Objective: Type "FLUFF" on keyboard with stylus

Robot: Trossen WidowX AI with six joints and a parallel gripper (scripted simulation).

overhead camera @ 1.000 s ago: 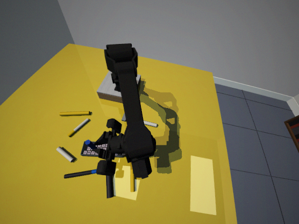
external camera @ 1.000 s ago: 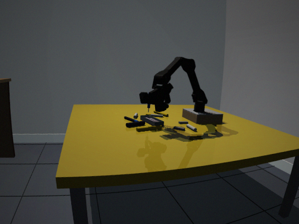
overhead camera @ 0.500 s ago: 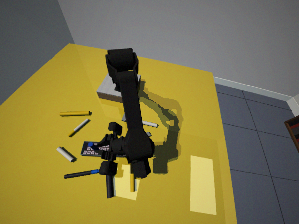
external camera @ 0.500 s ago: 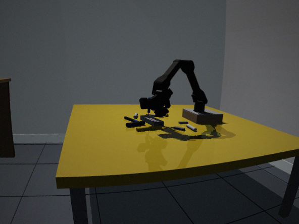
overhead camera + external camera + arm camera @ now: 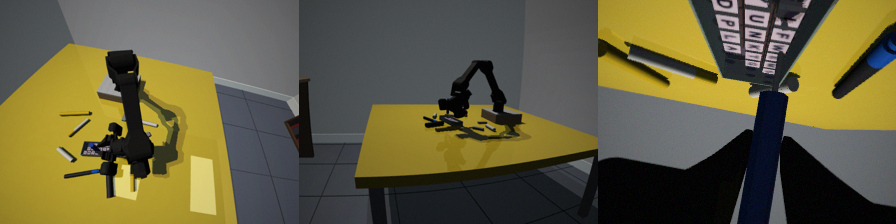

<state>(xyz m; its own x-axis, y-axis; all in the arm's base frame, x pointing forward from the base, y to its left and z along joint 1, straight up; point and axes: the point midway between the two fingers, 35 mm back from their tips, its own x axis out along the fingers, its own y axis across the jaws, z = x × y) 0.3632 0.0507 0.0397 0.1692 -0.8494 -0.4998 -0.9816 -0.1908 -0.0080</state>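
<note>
The black cylinder lies 100 mm ahead of my gripper tip, 80 mm to the left of it and 70 mm below it. From my gripper tip the other things lie so: thin grey tip 50 mm below; then dark blue stylus 10 mm below; then yellow stick 160 mm to the left, 70 mm below, 40 mm ahead.
</note>
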